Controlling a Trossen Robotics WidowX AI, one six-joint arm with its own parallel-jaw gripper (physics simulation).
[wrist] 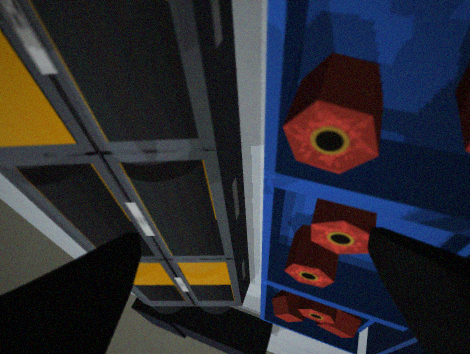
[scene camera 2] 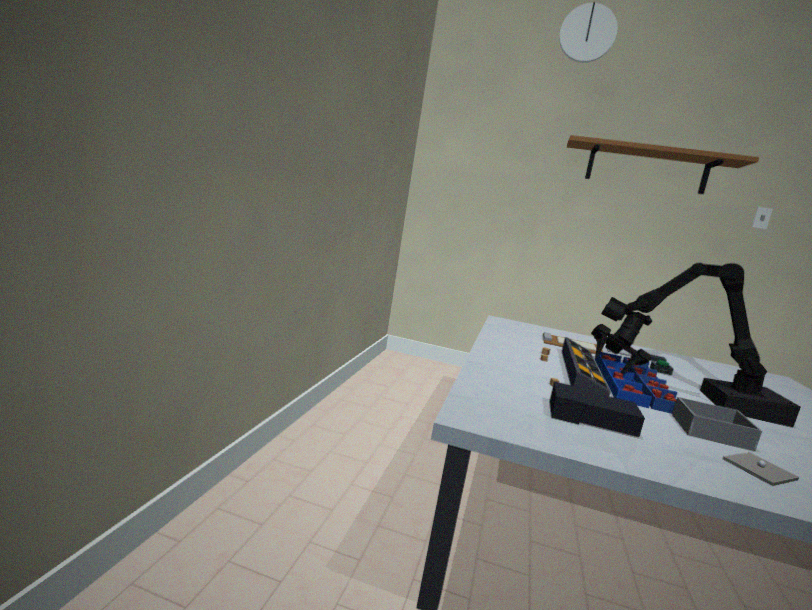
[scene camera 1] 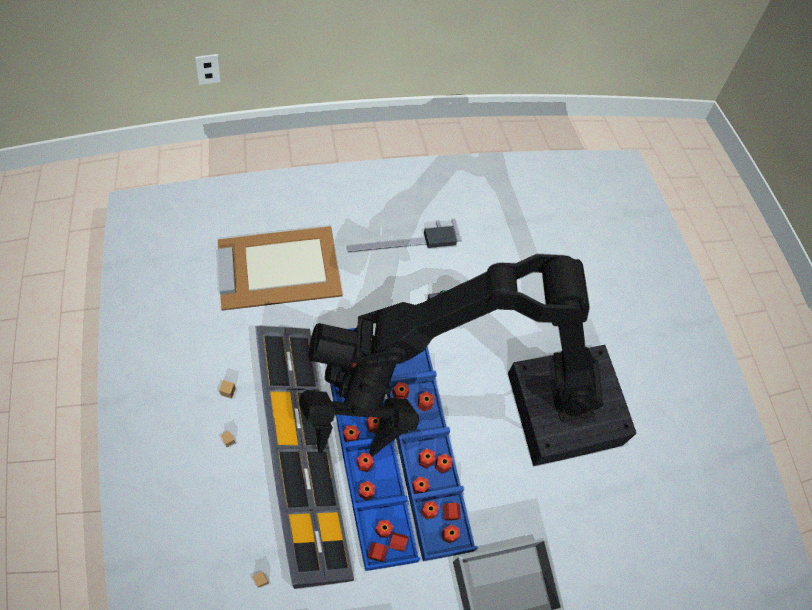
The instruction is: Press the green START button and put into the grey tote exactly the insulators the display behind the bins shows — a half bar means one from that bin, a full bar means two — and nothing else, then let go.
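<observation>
My gripper (scene camera 1: 347,451) (scene camera 2: 611,363) (wrist: 255,241) is open and empty, tilted over the bin row nearest the display. Red hexagonal insulators (scene camera 1: 351,432) (wrist: 332,135) stand in the blue bins (scene camera 1: 420,554); some others, such as one insulator (scene camera 1: 398,541), lie on their sides. The display (scene camera 1: 301,581) (wrist: 232,200) shows a full orange bar (scene camera 1: 283,418) in its second row, left cell, and half bars (scene camera 1: 301,527) (wrist: 206,273) in both bottom cells. The arm partly hides the second row's right cell. The green button (scene camera 1: 443,292) (scene camera 2: 662,363) is mostly hidden in scene view 1. The grey tote (scene camera 1: 551,574) (scene camera 2: 718,430) shows no insulator in its visible part.
A clipboard (scene camera 1: 333,262) and a caliper-like tool (scene camera 1: 441,236) lie beyond the bins. Small wooden cubes (scene camera 1: 227,388) (scene camera 1: 260,579) lie behind the display. A long black box (scene camera 2: 596,410) stands at the display's end. A flat plate with a knob (scene camera 2: 745,460) lies near the tote.
</observation>
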